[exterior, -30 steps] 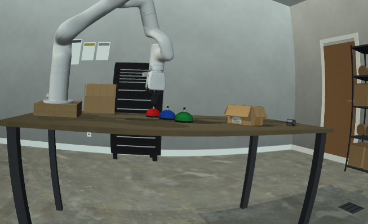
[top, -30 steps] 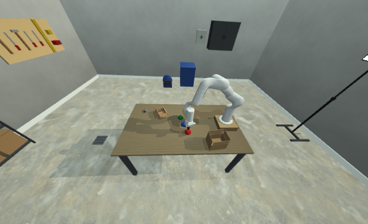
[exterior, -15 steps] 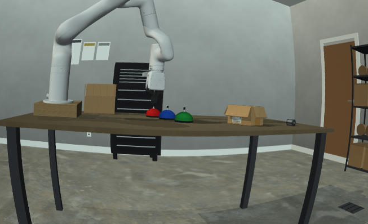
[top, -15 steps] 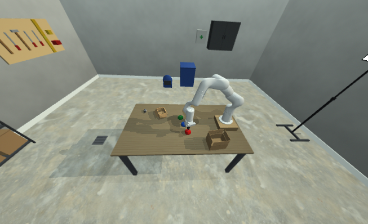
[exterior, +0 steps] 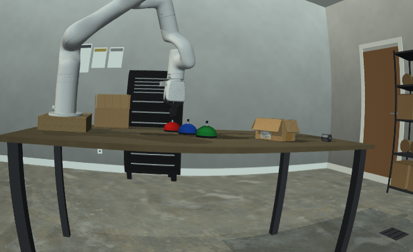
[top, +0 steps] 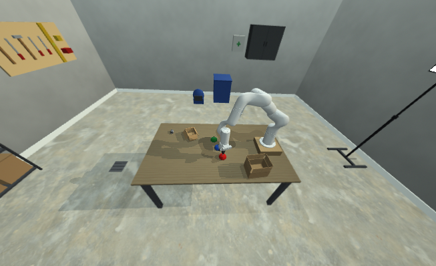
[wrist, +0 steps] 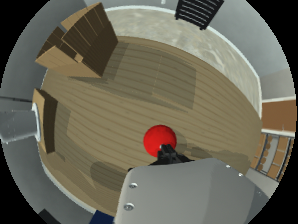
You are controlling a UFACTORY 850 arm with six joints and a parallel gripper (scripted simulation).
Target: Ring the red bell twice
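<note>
The red bell is 50 mm below my hand. From my hand the other things lie so: green bell: 130 mm ahead, 250 mm to the right, 50 mm below; then blue bell: 70 mm ahead, 130 mm to the right, 50 mm below; then dark object: 700 mm ahead, 290 mm to the right, 80 mm below.
</note>
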